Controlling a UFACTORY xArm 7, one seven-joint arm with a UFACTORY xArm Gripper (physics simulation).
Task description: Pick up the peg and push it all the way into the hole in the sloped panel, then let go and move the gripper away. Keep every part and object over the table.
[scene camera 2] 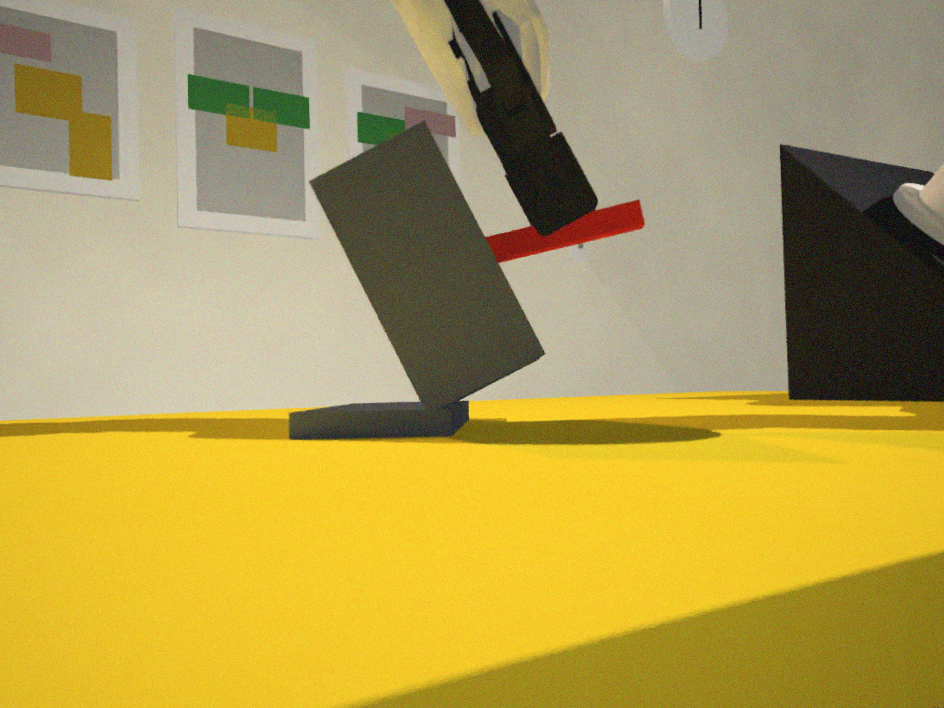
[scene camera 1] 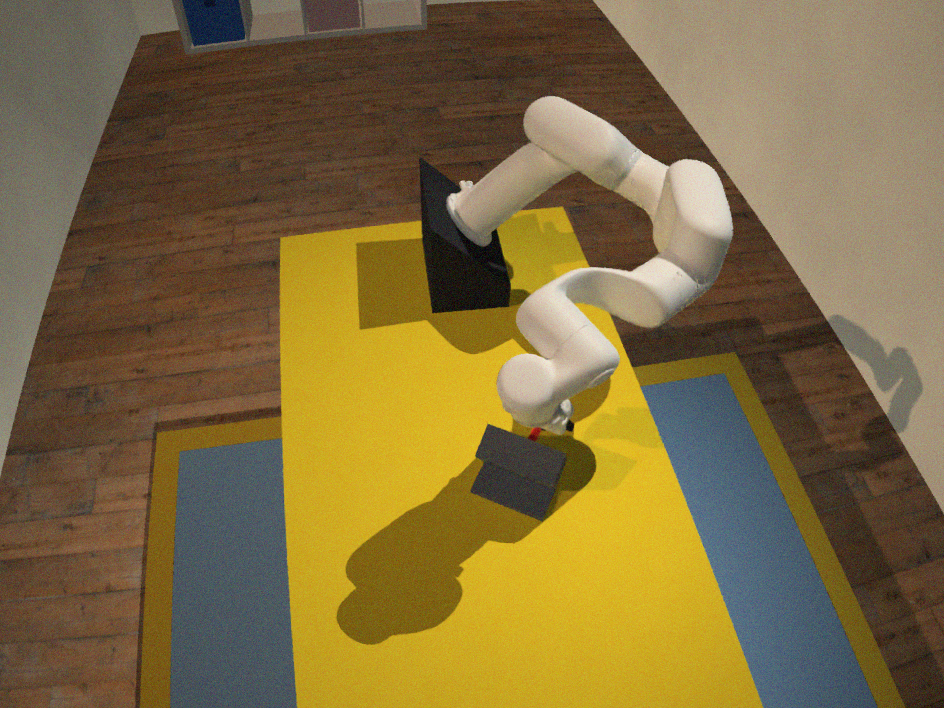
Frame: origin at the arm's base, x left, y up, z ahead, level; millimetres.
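Seen in the pictures: gripper, fingertip midpoint: (scene camera 2: 570, 225); arm's base at its link origin: (scene camera 1: 467, 221).
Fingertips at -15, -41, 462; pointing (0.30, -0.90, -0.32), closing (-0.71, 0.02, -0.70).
Pixels of each thing's top centre, then the offset from my fingertips to it, as dx, dy, dz. "spot": a spot on its surface instead. Level surfaces: height alone.
- red peg at its top centre: (scene camera 2: 558, 206) (scene camera 1: 541, 418) -4, +10, +4
- dark grey sloped panel at its top centre: (scene camera 2: 427, 165) (scene camera 1: 525, 441) -51, +34, +49
- flat base at a spot on its surface: (scene camera 2: 366, 422) spot: -16, -91, +108
- yellow table top at its surface level: dy -98
The red peg (scene camera 1: 534, 433) (scene camera 2: 610, 220) is held above the table, tilted with its far end a little higher. In the scene camera 2 view its near end meets the edge of the sloped panel's block or passes behind it; whether it is in the hole cannot be seen. The dark grey sloped panel (scene camera 1: 522, 455) (scene camera 2: 427, 266) leans on a flat base (scene camera 2: 366, 422). The hole does not show in either view. My gripper (scene camera 2: 570, 221) is shut on the peg's middle; in the scene camera 1 view the arm's wrist mostly hides its fingers.
The yellow table top (scene camera 1: 366, 426) (scene camera 2: 533, 579) lies under everything. The black wedge-shaped mount (scene camera 1: 465, 274) (scene camera 2: 854, 320) carries the arm's base at the far end. Blue mats with yellow borders lie at both sides of the table.
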